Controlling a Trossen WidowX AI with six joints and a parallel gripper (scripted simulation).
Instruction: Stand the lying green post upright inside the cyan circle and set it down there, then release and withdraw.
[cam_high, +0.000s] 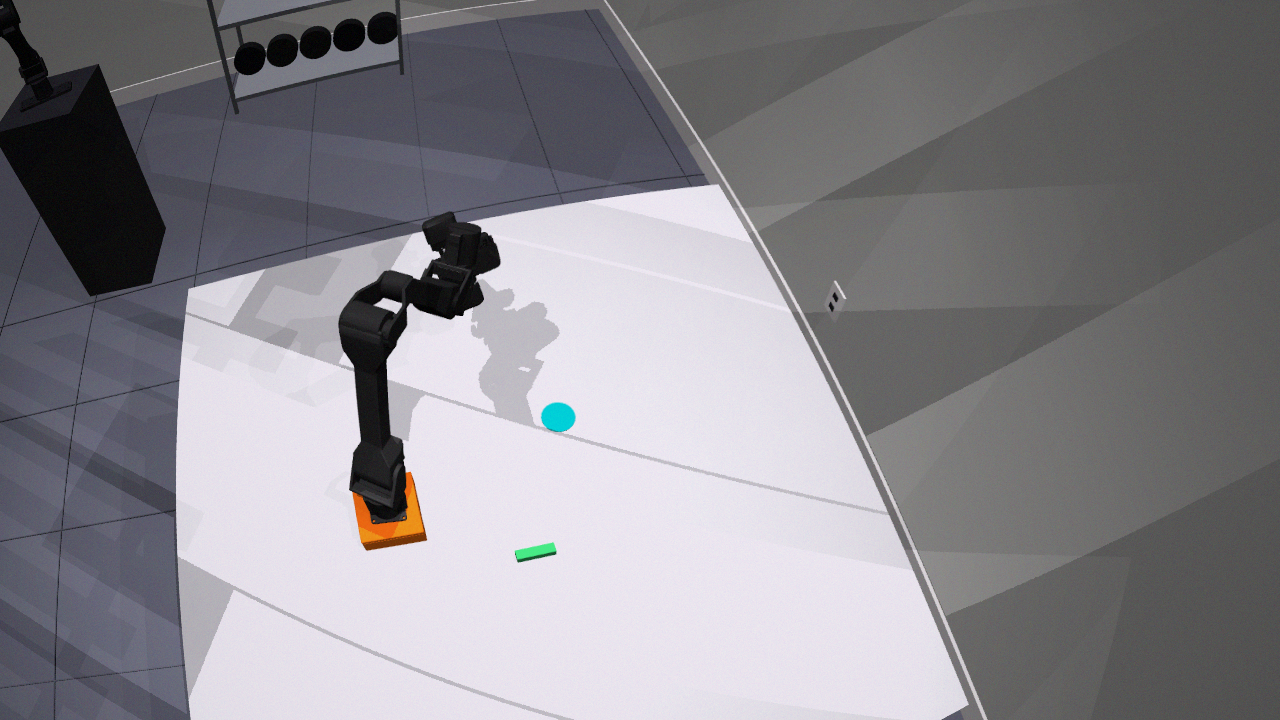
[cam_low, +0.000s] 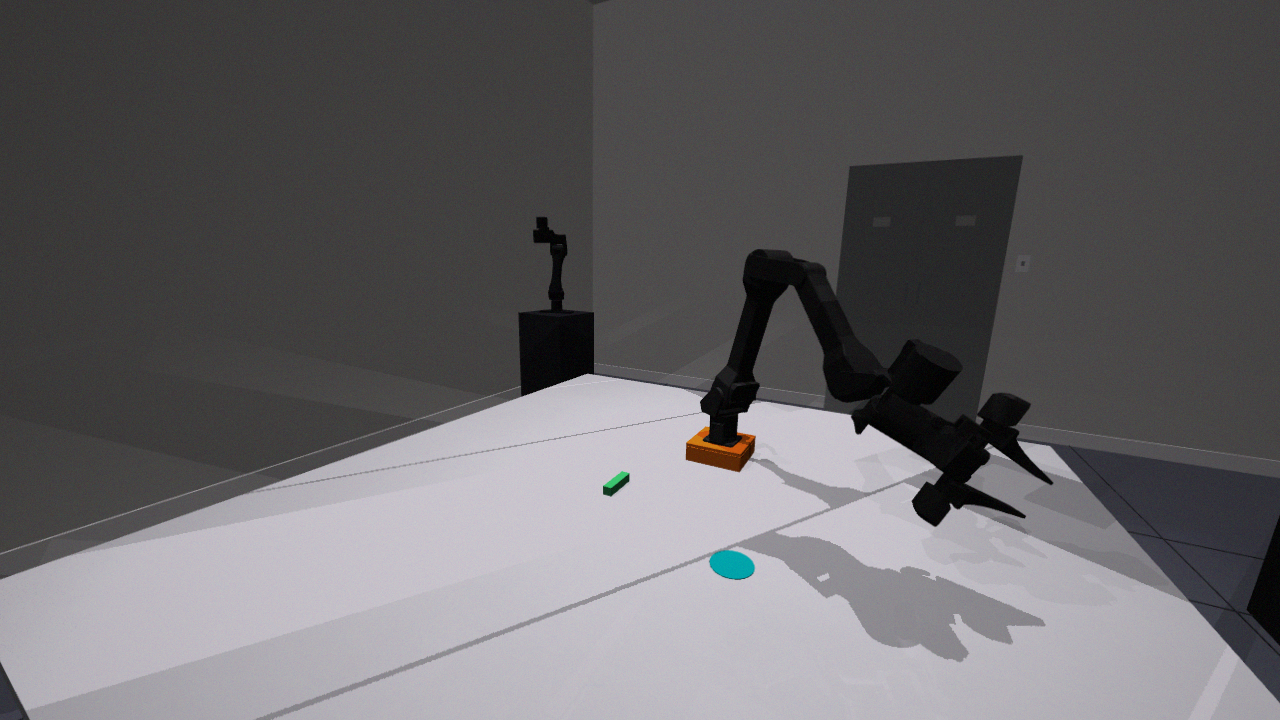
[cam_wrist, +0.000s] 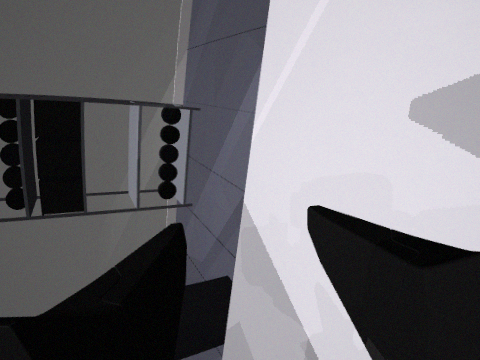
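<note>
The green post lies 580 mm to the right of my gripper tip, 120 mm below it and 60 mm ahead of it. The rest, counted from my gripper tip: cyan circle: 330 mm to the right, 150 mm ahead, 120 mm below.
</note>
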